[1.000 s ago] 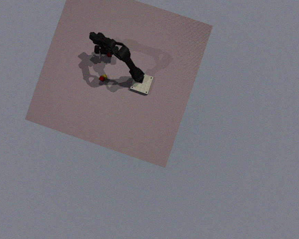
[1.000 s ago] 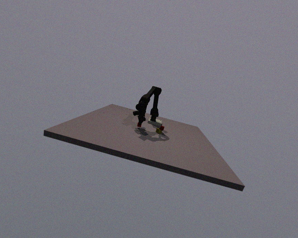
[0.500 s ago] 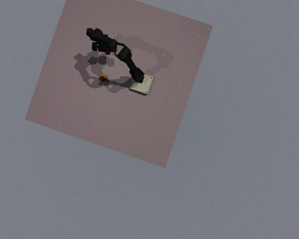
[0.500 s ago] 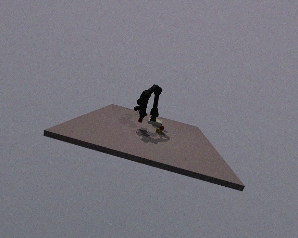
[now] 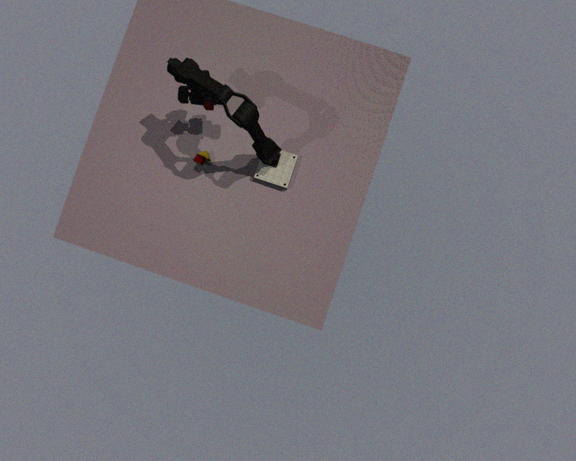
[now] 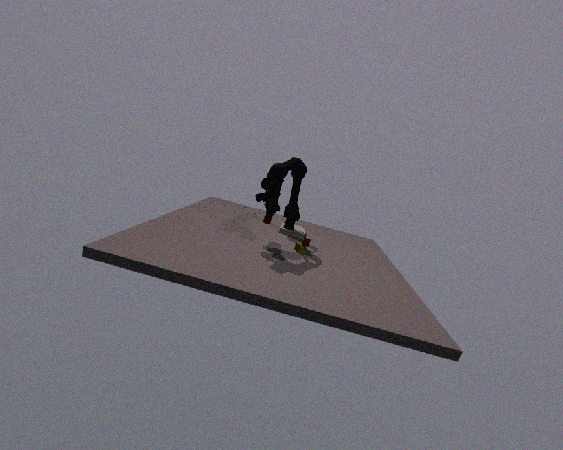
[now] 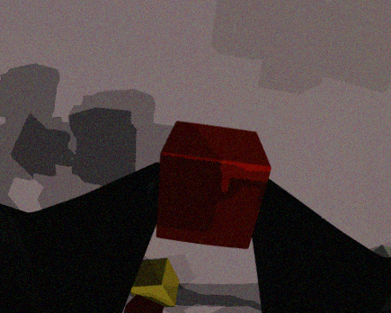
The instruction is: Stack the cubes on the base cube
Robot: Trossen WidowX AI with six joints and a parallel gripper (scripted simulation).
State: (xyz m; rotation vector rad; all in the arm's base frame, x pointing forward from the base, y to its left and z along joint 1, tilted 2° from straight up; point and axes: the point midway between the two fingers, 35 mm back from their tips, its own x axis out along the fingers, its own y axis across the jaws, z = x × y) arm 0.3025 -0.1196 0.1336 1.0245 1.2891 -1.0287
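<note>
Right now my gripper tip is 10 mm past the yellow base cube, 200 mm to the right of it and 100 mm above it.
</note>
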